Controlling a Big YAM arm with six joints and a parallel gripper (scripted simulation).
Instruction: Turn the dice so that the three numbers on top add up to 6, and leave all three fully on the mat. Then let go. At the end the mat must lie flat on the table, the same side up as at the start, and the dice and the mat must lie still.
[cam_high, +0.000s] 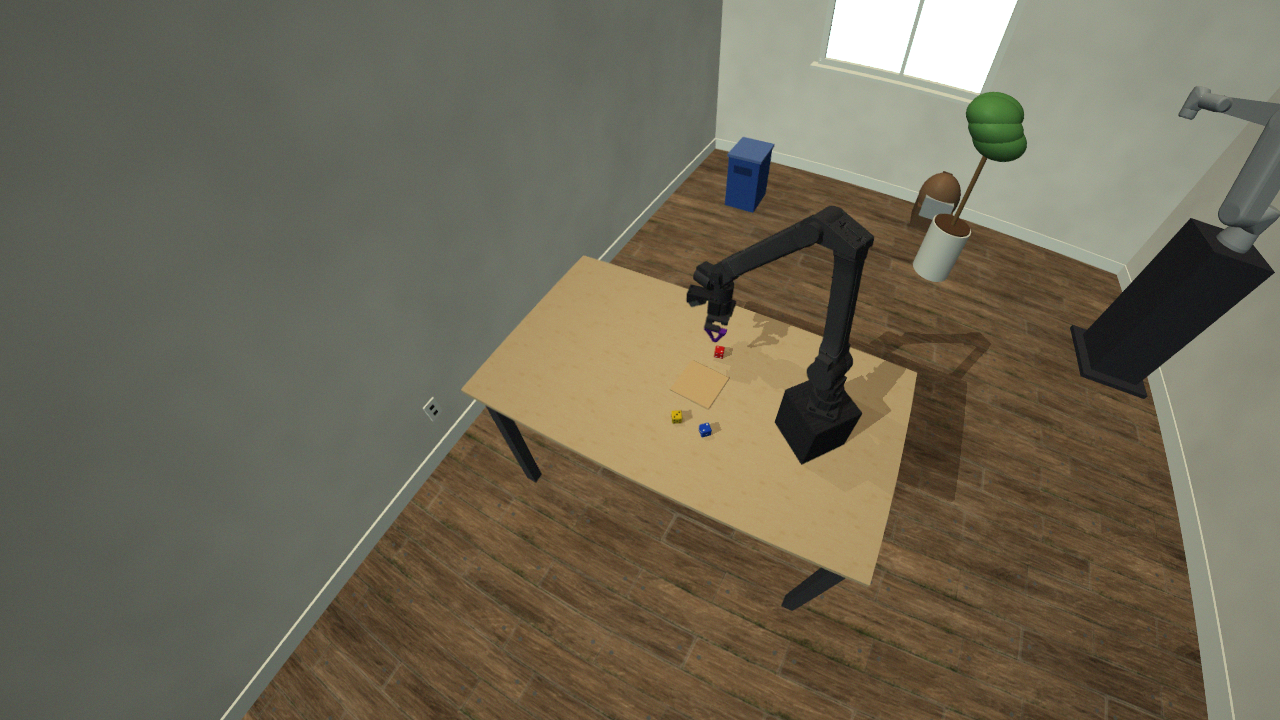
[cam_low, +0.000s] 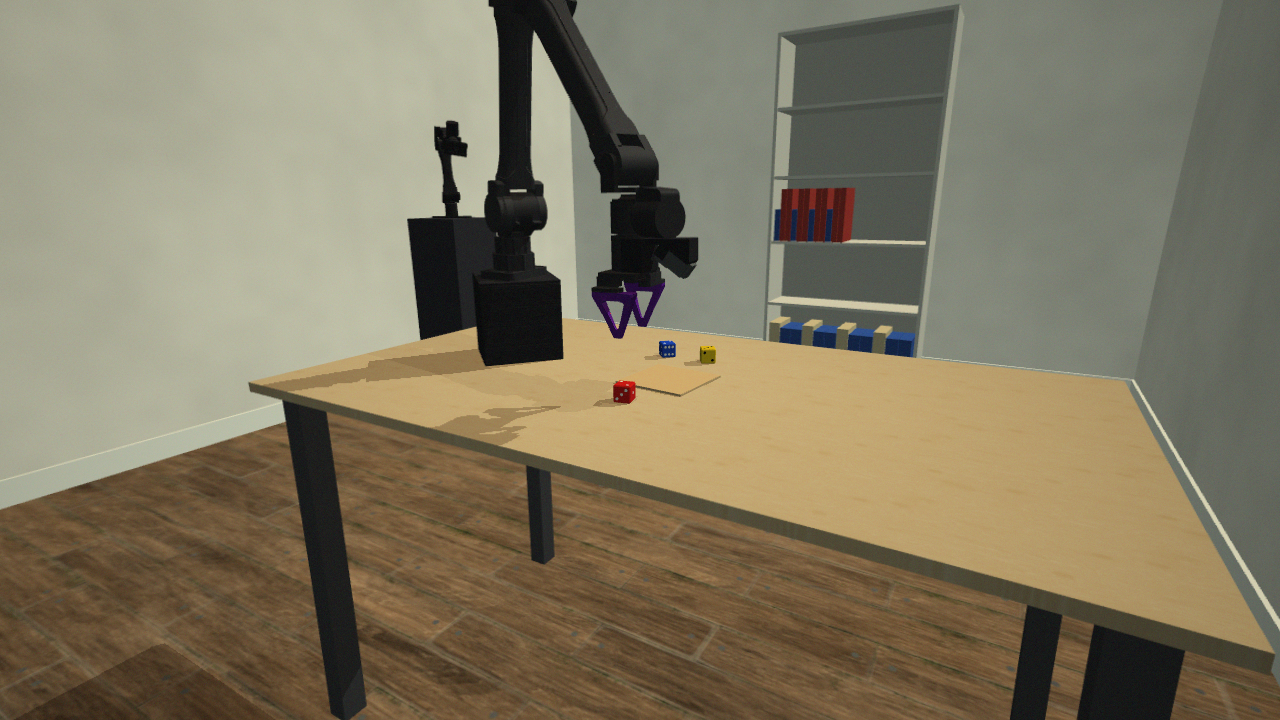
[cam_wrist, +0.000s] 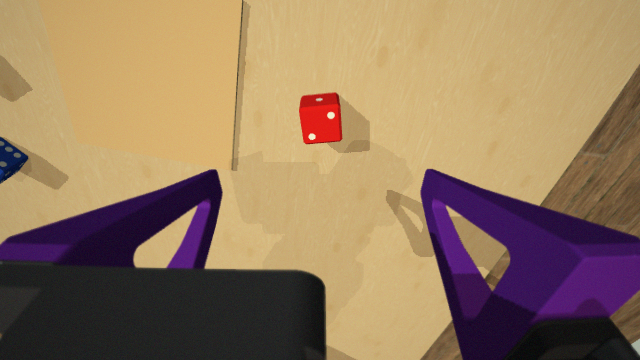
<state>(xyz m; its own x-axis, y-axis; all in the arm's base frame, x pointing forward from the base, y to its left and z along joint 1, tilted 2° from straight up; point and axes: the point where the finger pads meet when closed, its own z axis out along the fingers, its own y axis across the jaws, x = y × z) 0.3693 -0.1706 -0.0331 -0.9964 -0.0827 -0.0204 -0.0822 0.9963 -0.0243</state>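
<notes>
The red die is 1 cm behind my hand and 11 cm below it. The rest, counted from my hand: blue die: 8 cm behind, 30 cm to the left, 11 cm below; then yellow die: 2 cm ahead, 29 cm to the left, 11 cm below; then tan mat: 14 cm to the left, 12 cm below.
</notes>
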